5 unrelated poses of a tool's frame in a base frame.
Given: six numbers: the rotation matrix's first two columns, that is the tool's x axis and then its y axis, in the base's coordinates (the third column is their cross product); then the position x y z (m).
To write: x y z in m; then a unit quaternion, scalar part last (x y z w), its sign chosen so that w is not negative. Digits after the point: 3 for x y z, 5 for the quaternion.
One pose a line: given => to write
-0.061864 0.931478 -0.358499 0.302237 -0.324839 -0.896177 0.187 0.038 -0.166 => 0.187 0.038 -0.166 -0.61733 -0.49961 0.53039 0.29659
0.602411 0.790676 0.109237 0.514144 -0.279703 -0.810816 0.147 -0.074 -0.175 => 0.147 -0.074 -0.175 -0.78376 -0.41620 0.15990 0.43235
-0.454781 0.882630 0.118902 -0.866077 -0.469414 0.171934 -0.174 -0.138 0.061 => -0.174 -0.138 0.061 0.09582 0.04319 0.85178 0.51325
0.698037 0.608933 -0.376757 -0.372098 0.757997 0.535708 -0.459 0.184 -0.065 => -0.459 0.184 -0.065 0.21468 0.27580 0.27371 0.89606
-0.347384 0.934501 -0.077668 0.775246 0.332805 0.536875 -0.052 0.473 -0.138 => -0.052 0.473 -0.138 0.53849 0.79377 0.20887 0.19062
